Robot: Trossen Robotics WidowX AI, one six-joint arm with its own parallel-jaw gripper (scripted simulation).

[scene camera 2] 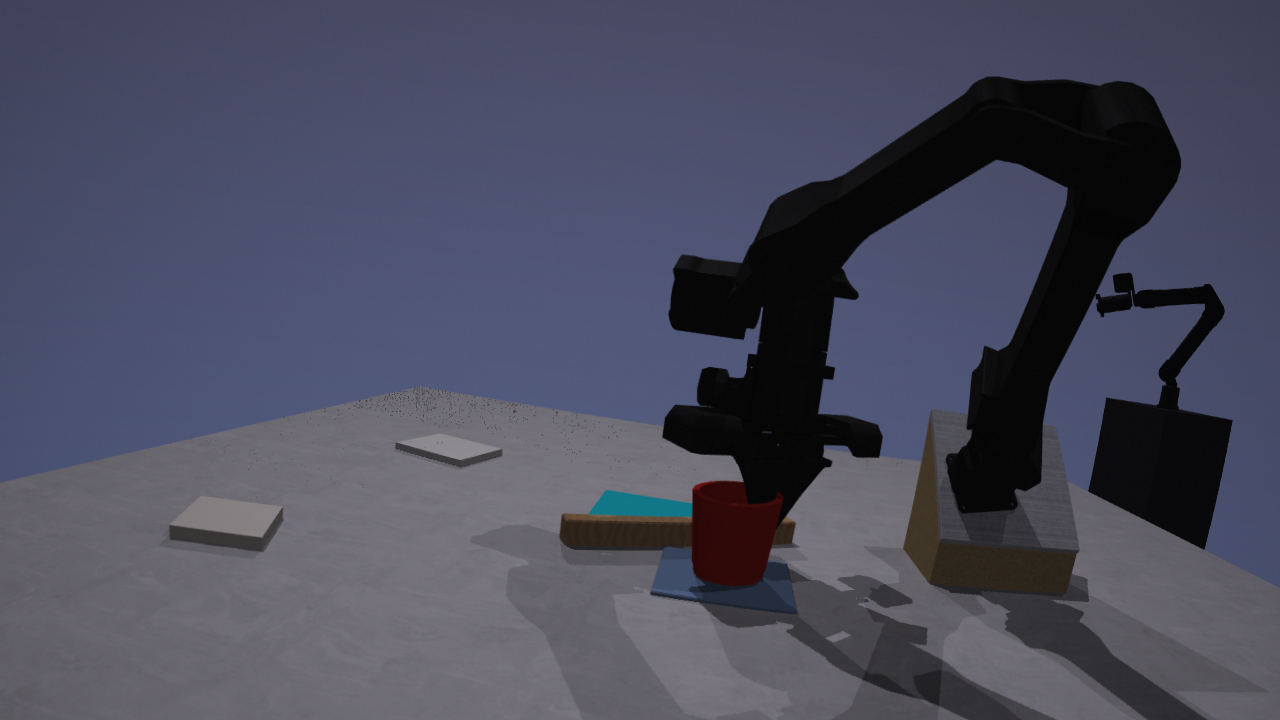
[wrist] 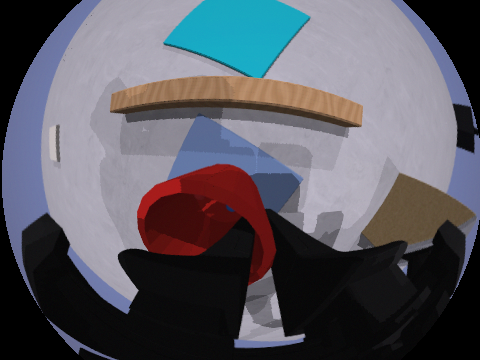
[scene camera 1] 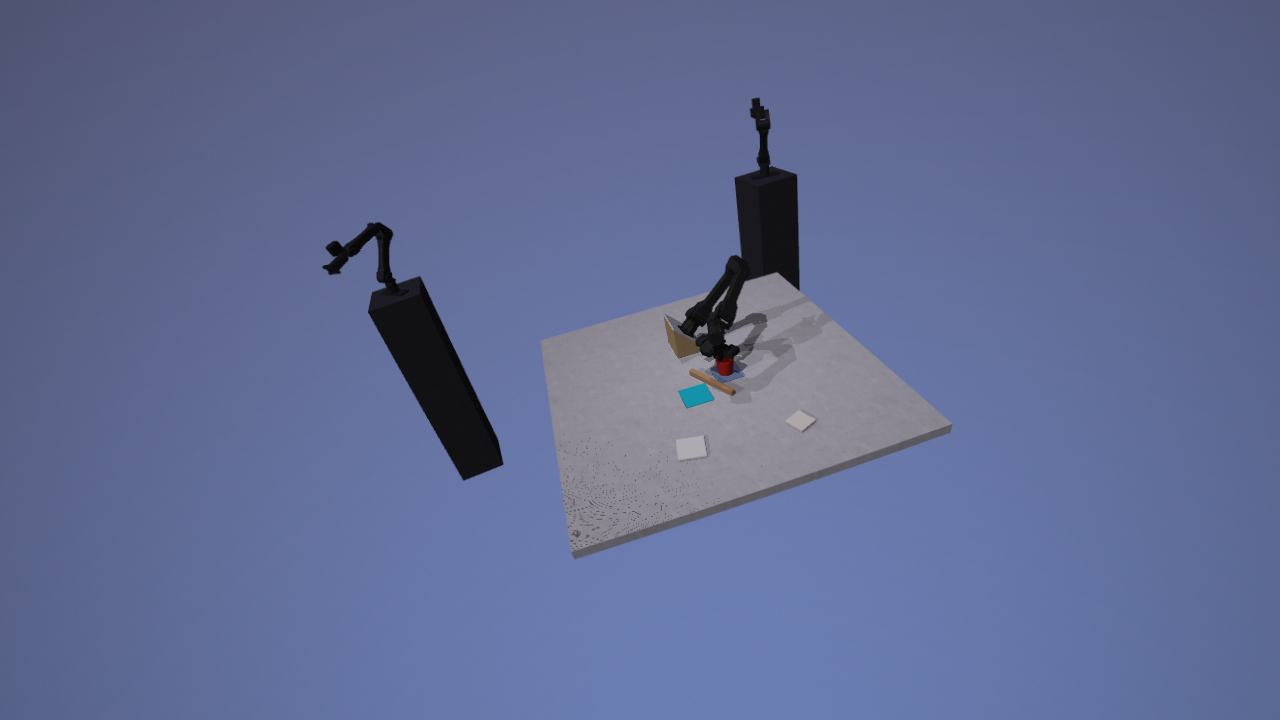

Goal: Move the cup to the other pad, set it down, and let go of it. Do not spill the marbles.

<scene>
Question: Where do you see a wooden bar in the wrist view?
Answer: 244, 92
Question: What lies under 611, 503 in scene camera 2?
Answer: A teal pad.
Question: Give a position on a dull blue pad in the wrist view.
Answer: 207, 143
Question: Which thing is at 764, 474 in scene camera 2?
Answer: The gripper.
</scene>
